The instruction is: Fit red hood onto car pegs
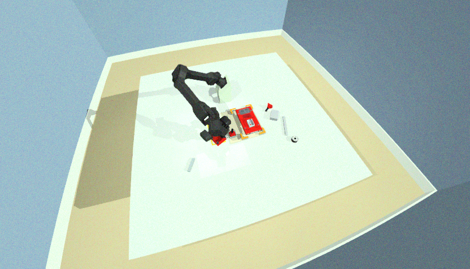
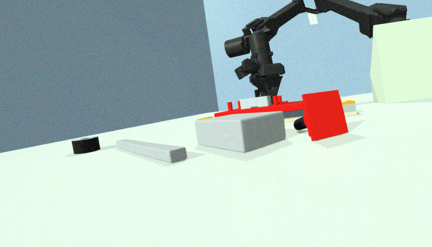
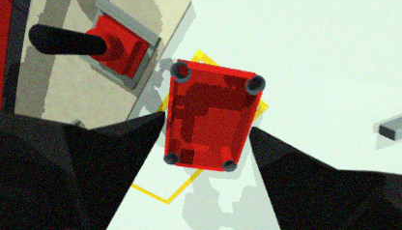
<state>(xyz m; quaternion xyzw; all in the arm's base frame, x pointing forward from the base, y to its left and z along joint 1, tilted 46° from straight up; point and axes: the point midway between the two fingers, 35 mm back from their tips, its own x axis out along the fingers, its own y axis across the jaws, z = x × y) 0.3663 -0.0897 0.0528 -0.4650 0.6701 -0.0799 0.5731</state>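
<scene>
The red hood lies 10 mm below my gripper tip. From my gripper tip the other things lie so: black wheel (110 mm ahead, 460 mm to the left, 10 mm below); then grey engine block (50 mm behind, 230 mm to the left); then grey bar (440 mm to the left, 20 mm below).
</scene>
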